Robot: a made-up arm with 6 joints.
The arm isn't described. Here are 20 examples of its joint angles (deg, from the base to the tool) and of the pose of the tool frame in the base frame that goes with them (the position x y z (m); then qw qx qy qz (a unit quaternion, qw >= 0)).
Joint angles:
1: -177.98 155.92 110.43 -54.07 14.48 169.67
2: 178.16 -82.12 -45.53 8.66 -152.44 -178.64
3: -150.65 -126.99 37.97 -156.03 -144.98 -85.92
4: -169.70 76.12 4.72 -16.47 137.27 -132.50
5: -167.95 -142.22 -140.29 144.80 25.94 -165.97
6: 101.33 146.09 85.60 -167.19 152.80 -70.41
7: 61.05 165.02 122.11 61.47 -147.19 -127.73
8: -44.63 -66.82 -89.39 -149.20 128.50 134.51
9: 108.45 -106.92 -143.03 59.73 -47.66 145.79
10: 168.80 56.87 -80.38 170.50 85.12 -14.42
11: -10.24 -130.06 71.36 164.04 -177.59 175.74
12: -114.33 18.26 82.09 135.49 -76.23 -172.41
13: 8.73 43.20 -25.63 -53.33 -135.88 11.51
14: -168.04 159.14 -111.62 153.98 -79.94 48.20
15: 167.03 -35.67 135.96 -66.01 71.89 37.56
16: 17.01 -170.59 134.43 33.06 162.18 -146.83
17: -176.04 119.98 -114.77 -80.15 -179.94 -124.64
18: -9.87 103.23 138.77 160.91 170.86 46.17
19: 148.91 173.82 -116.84 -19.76 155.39 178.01
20: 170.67 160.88 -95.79 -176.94 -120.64 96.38
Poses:
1: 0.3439 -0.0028 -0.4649 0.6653 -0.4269 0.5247 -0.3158
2: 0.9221 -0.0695 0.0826 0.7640 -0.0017 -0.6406 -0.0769
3: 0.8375 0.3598 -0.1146 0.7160 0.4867 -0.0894 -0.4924
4: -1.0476 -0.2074 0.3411 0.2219 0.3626 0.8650 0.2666
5: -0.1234 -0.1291 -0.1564 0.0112 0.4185 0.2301 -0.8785
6: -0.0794 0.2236 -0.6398 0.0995 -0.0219 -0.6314 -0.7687
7: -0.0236 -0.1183 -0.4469 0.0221 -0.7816 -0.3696 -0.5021
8: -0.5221 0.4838 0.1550 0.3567 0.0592 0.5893 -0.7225
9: 0.1062 -0.1059 -0.1238 0.5244 -0.6066 -0.2691 -0.5334
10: -0.2750 -0.0311 1.0069 0.5511 0.0196 0.8103 -0.1982
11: -0.7830 0.1931 -0.0993 0.5077 0.1667 0.8453 0.0014
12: -0.3622 -0.6185 0.7202 0.2807 -0.7704 -0.5182 0.2431
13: 0.5062 0.2377 1.1140 0.4692 -0.4553 -0.7564 -0.0209
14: -0.7358 -0.1269 -0.2535 0.4815 -0.3315 -0.8108 0.0291
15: -0.0406 0.1228 0.6724 0.5038 -0.8137 0.2363 0.1683
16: -0.2658 0.0070 -0.2465 0.1434 -0.8853 -0.1580 -0.4133
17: -0.6669 -0.0995 0.1337 0.0163 0.9110 0.4099 0.0425
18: 0.4969 -0.0227 -0.0964 0.3910 -0.4717 0.3346 -0.7160
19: -0.3284 0.1671 -0.4133 0.2952 0.3634 0.8831 0.0293
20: -0.6495 0.0442 -0.4660 0.0525 0.7883 0.6128 0.0173
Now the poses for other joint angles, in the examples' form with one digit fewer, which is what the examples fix.
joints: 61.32 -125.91 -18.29 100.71 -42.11 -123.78
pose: -0.407 -0.892 -0.685 0.221 0.663 -0.570 0.432
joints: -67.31 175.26 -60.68 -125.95 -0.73 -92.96
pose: 0.304 -0.584 -0.787 0.427 0.818 -0.204 0.326
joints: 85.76 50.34 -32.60 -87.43 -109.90 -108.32
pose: -0.178 0.705 1.092 0.432 0.593 -0.552 -0.397
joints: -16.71 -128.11 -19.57 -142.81 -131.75 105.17
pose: -0.788 0.381 -0.458 0.480 -0.116 -0.215 -0.842
